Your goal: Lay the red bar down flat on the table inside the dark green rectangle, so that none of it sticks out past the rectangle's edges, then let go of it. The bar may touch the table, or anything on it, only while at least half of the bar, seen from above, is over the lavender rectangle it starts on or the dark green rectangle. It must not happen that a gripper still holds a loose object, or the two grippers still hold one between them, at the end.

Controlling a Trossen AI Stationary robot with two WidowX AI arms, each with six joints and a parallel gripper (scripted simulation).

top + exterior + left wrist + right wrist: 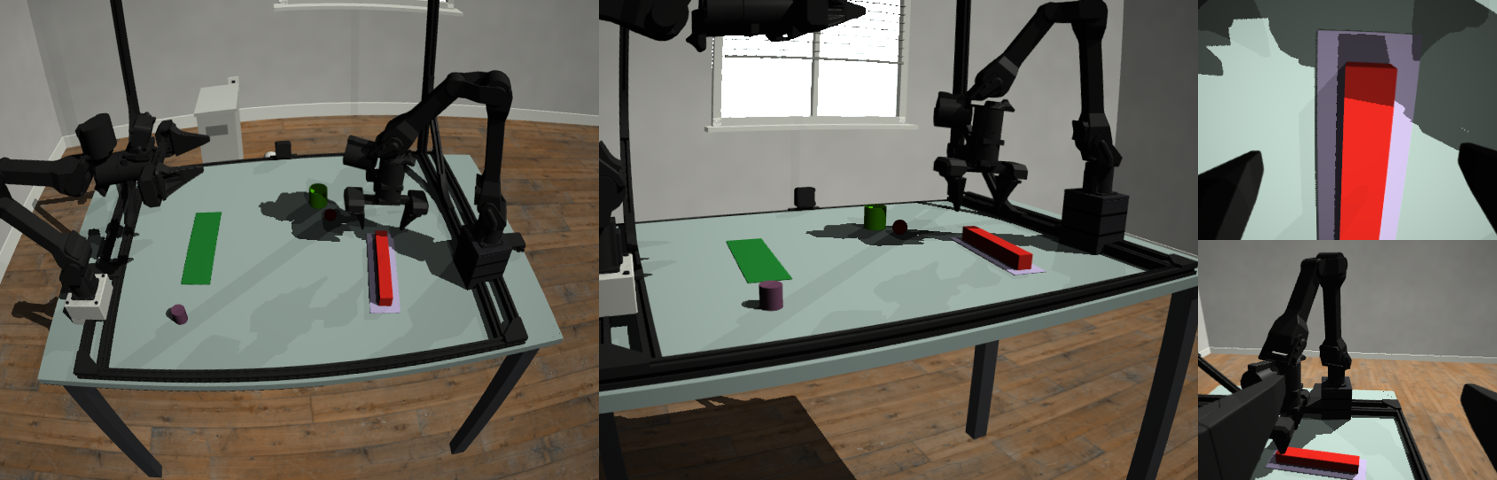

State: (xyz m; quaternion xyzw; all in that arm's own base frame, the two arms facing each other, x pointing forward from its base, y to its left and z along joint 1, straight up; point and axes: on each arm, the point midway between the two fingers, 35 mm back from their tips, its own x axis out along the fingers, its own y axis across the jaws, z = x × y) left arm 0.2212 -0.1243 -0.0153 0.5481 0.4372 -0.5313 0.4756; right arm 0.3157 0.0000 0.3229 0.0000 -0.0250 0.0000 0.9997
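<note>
Now: the red bar 70 mm ahead of my left hand, 10 mm to the right of it and 90 mm below it. Also, from my left hand: bright green cylinder (190 mm behind, 120 mm to the right, 80 mm below); then dark red ball (120 mm behind, 100 mm to the right, 80 mm below); then lavender rectangle (70 mm ahead, 10 mm to the right, 100 mm below).
The red bar lies 38 cm below my right hand, 37 cm to the left of it and 6 cm behind it. Also, from my right hand: purple cylinder: 38 cm below, 9 cm to the right, 3 cm ahead; then dark green rectangle: 39 cm below, 20 cm behind, 4 cm to the right; then dark red ball: 38 cm below, 28 cm to the left, 25 cm behind.
</note>
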